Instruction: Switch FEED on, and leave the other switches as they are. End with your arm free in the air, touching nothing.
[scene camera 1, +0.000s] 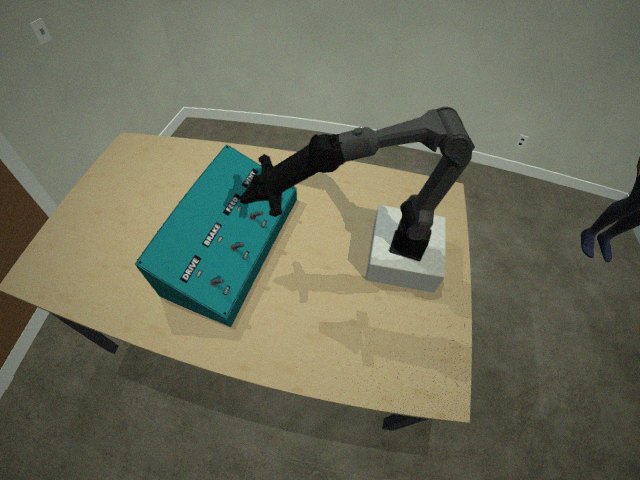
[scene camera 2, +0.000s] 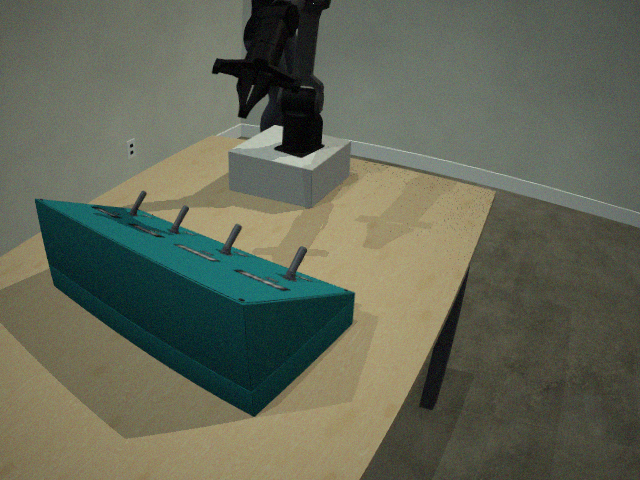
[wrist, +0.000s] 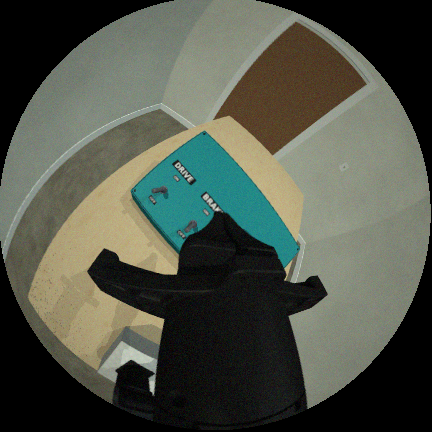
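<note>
The teal switch panel (scene camera 1: 186, 222) (scene camera 2: 144, 289) (wrist: 235, 175) lies on the table. The FEED lever (scene camera 1: 255, 214) (scene camera 2: 179, 219) leans to its OFF side, away from the FEED label (scene camera 1: 231, 204). The DRIVE lever (scene camera 1: 216, 281) (scene camera 2: 296, 263) (wrist: 160, 191), BRAKE lever (scene camera 1: 236, 246) (scene camera 2: 231, 239) (wrist: 191, 226) and VENT lever (scene camera 2: 138, 203) lean the same way. My gripper (scene camera 1: 242, 199) (scene camera 2: 241, 116) (wrist: 218, 220) is shut, its fingertips together and empty. It hangs in the air above the levers, touching nothing. It hides the VENT lever in scene camera 1, and FEED and VENT in the wrist view.
My arm stands on a white and grey block (scene camera 1: 403, 281) (scene camera 2: 268, 178) on the wooden table (scene camera 1: 289, 351) (scene camera 2: 413, 289). A person's legs (scene camera 1: 617, 222) show at the right edge in scene camera 1, away from the table.
</note>
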